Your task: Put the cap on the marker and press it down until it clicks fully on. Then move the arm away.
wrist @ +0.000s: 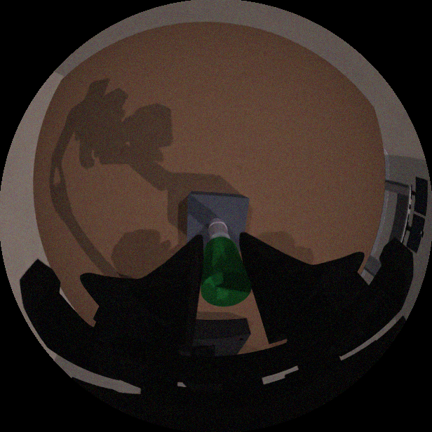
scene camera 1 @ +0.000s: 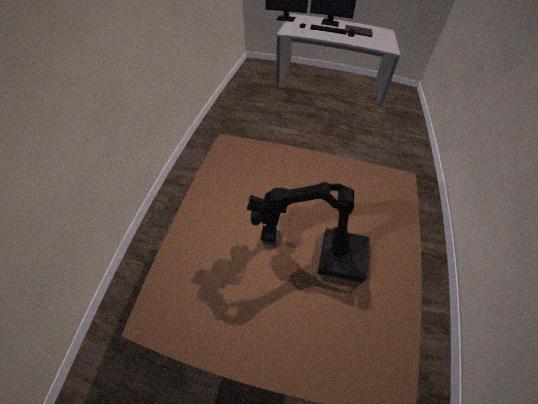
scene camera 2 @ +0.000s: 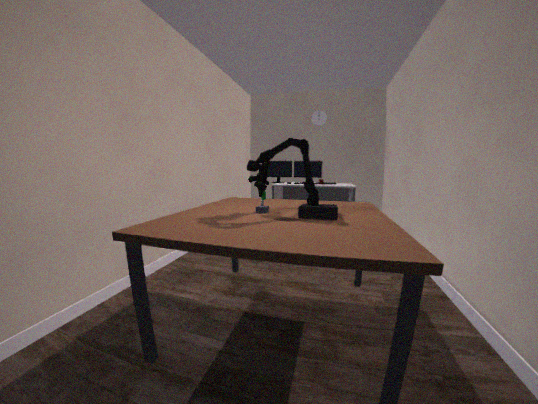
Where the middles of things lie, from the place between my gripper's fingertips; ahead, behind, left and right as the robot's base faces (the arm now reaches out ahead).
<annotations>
The blue-grey block [wrist: 202, 206] lies 10 mm behind my hand and 80 mm below it. From my hand the other things lie so: green cap [wrist: 224, 282] (20 mm behind, 10 mm above).
</annotations>
